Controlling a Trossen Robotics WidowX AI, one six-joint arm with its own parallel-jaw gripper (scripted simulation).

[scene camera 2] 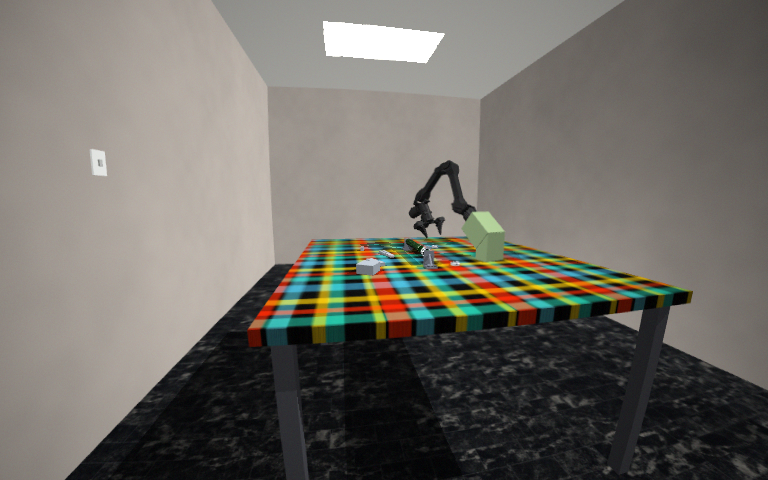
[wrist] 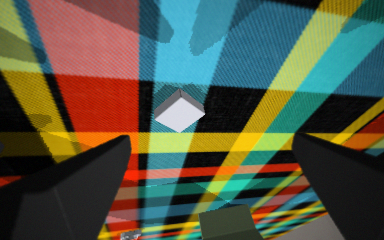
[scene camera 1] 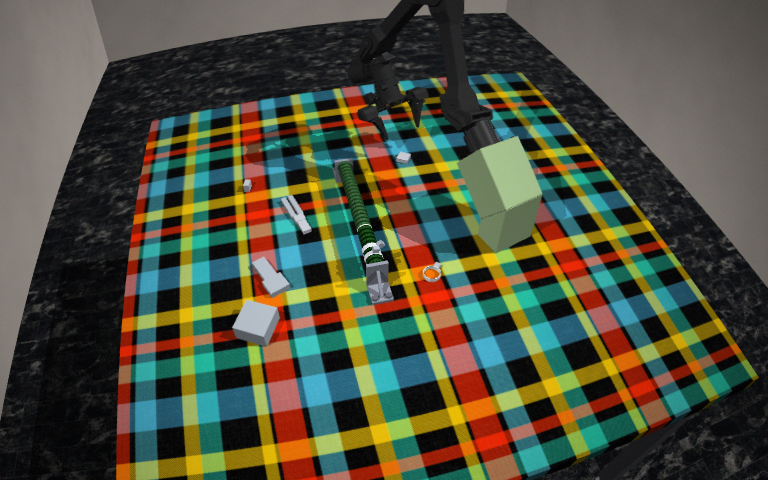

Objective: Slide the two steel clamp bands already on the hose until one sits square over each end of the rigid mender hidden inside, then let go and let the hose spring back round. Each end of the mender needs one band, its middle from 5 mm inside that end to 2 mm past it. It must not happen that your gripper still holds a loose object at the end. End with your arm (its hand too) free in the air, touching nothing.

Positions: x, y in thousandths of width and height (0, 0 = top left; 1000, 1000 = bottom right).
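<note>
My gripper (scene camera 1: 524, 278) (wrist: 551, 590) is visible, as is a grey bracket (scene camera 1: 490, 570).
</note>
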